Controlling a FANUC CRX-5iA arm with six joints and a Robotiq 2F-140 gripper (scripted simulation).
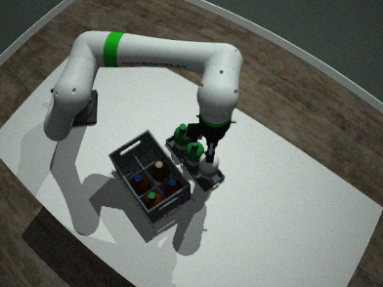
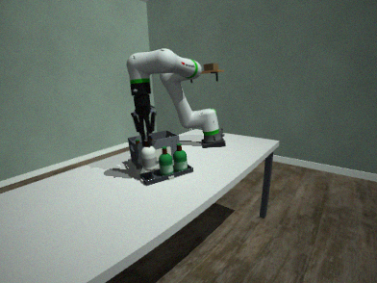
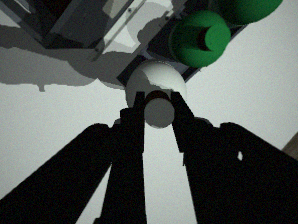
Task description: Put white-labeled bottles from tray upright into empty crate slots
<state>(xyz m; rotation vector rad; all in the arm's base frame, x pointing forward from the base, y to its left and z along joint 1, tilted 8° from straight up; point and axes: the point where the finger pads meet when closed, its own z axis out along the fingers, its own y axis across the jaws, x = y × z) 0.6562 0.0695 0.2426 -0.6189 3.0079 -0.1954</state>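
Now: the white-labeled bottle 80 mm below my hand. The rest, counted from my hand: dark tray 210 mm below, 80 mm behind, 30 mm to the left; then dark crate 170 mm behind, 150 mm to the right, 140 mm below.
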